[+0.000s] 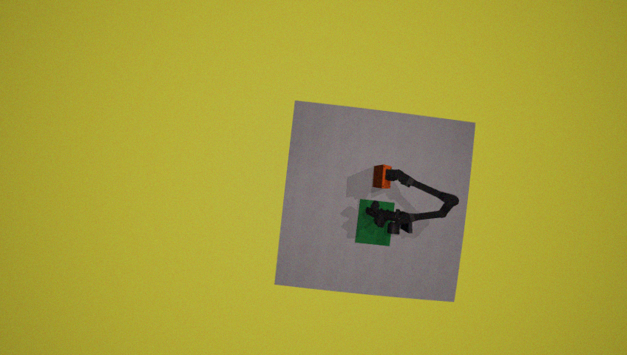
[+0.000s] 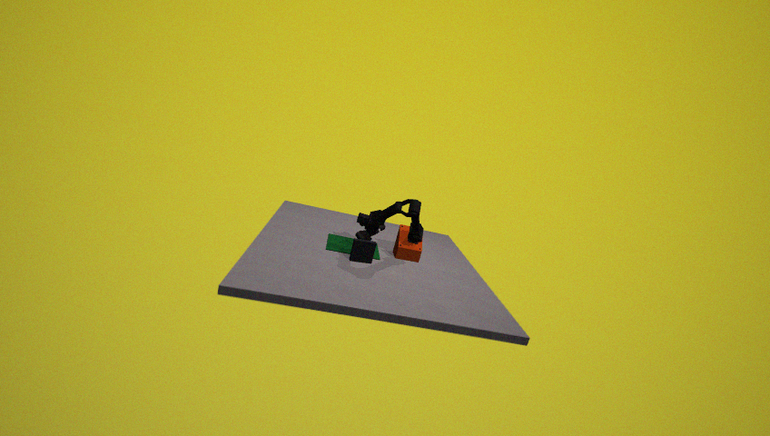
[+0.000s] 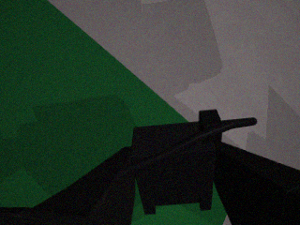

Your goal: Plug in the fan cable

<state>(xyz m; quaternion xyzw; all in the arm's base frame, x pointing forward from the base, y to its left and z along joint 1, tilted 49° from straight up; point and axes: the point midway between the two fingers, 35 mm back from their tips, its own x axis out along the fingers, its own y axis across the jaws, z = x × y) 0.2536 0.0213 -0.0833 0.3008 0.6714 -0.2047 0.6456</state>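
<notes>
Right now my gripper tip is 80 mm to the right of the green board, 80 mm short of it and 60 mm above it. The rest, counted from my gripper tip: black fan 260 mm to the left, 40 mm ahead, 10 mm above; fan plug 10 mm behind; white four-pin header 130 mm to the left, 50 mm below, 40 mm ahead.
</notes>
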